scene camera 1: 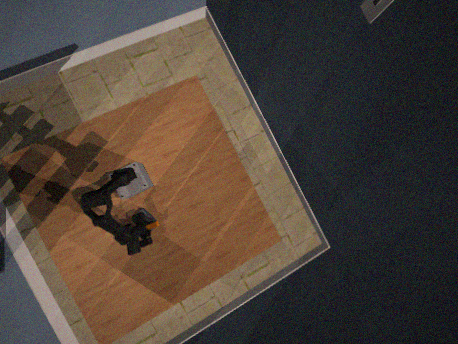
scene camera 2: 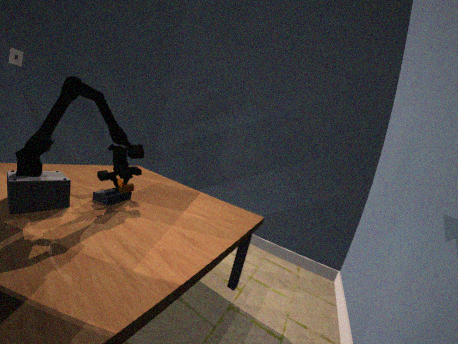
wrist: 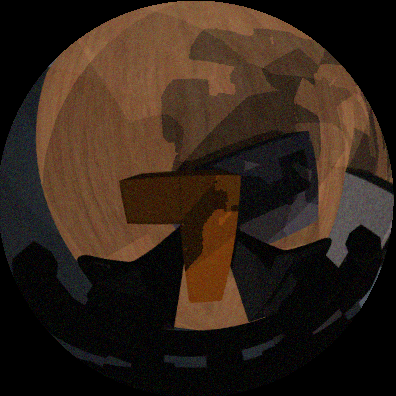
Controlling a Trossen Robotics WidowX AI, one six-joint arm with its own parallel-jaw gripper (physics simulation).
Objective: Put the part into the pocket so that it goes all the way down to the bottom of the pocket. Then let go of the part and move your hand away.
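Note:
The orange L-shaped part is held between the fingers of my gripper, which is shut on it. In the wrist view one arm of the part points left and the other runs down between the fingers. The dark block with the pocket lies on the table under and beside the part, to its right in the wrist view. The part overlaps one end of the block and hides some of it. The pocket's inside is in deep shadow, and whether the part touches the block cannot be told.
The wooden table carries the arm's grey base box, which is near the block. The table's edge shows right of the block in the second scene view. Dark shadows of the arm fall across the table.

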